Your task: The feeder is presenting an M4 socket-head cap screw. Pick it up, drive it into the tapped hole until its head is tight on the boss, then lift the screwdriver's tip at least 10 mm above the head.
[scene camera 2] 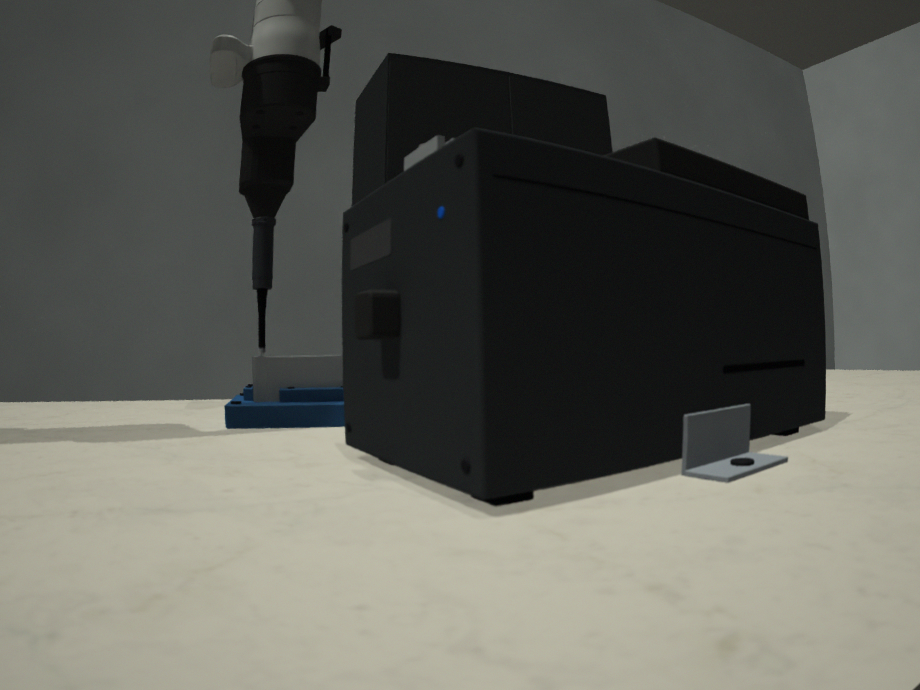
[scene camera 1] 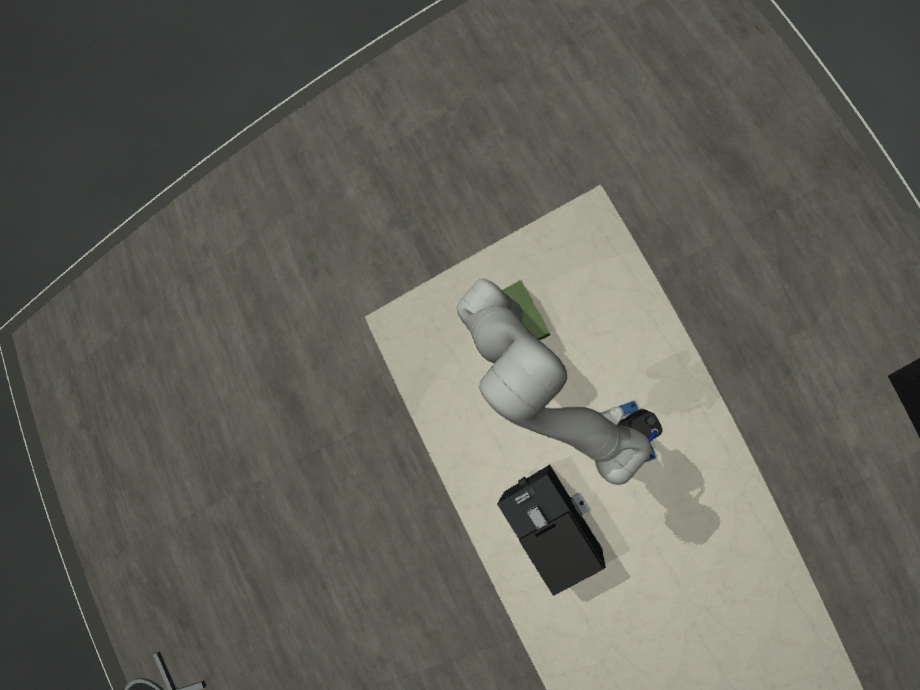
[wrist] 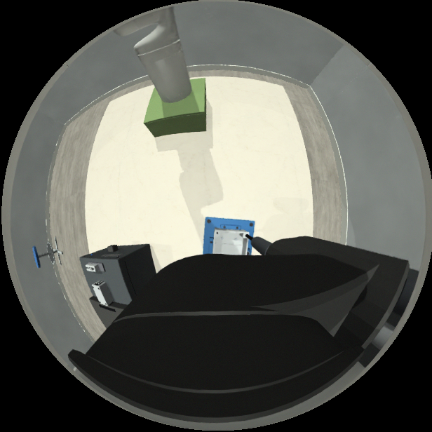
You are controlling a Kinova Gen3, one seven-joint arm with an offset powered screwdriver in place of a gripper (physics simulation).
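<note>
My screwdriver [scene camera 2: 261, 346] [wrist: 247, 235] stands upright, its thin black bit pointing down at a corner of the pale housing [scene camera 2: 308, 365] [wrist: 230, 241]. A small light piece, which looks like the cap screw's head [scene camera 2: 261, 351], shows between the bit's tip and the housing's top, touching the bit. The shank and the tapped hole are hidden. How tight the head sits on the boss is too small to tell. The housing sits on a blue fixture [scene camera 2: 286, 415] [wrist: 215, 221] [scene camera 1: 630, 407]. In scene camera 1 the arm hides the tip. The black feeder [scene camera 1: 561, 553] [scene camera 2: 639, 297] [wrist: 112, 275] stands beside the fixture.
A green block [scene camera 1: 529, 311] [wrist: 195, 97] stands by the arm's base. A small grey bracket [scene camera 1: 580, 503] [scene camera 2: 717, 438] is beside the feeder. The arm [scene camera 1: 523, 378] reaches over the pale table top [scene camera 1: 713, 609] [scene camera 2: 371, 594] [wrist: 260, 125].
</note>
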